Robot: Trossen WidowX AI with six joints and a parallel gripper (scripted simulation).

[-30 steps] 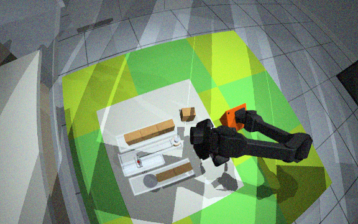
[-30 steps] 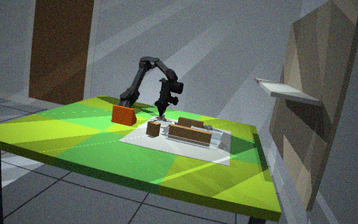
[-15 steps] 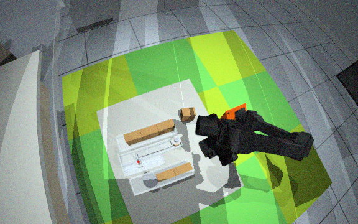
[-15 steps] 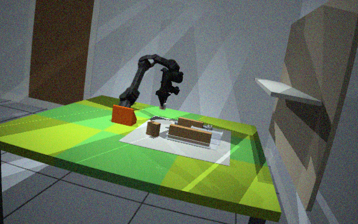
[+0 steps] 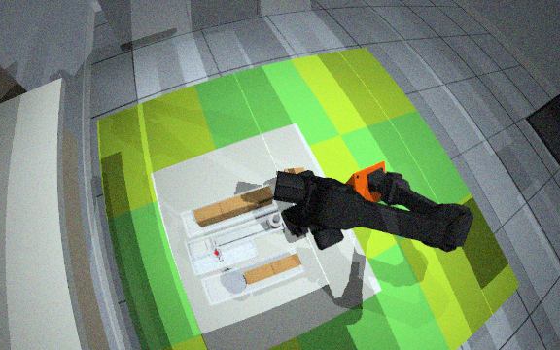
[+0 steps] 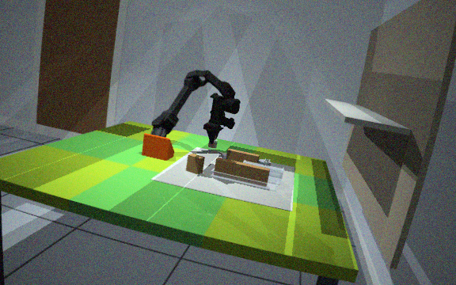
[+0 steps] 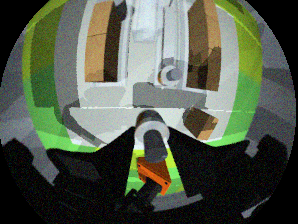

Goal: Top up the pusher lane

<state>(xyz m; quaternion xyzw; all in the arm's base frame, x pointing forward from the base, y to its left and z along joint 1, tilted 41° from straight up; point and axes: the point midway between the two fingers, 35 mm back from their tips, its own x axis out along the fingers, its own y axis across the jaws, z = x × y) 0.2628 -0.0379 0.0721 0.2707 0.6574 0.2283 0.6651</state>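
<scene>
Now: the lane 22 cm ahead of my gripper tip, 9 cm below it and 3 cm to the right of it. Also, from my gripper tip: red mark: 26 cm ahead, 4 cm below, 2 cm to the right; then grey disc: 25 cm ahead, 8 cm below, 7 cm to the left.
</scene>
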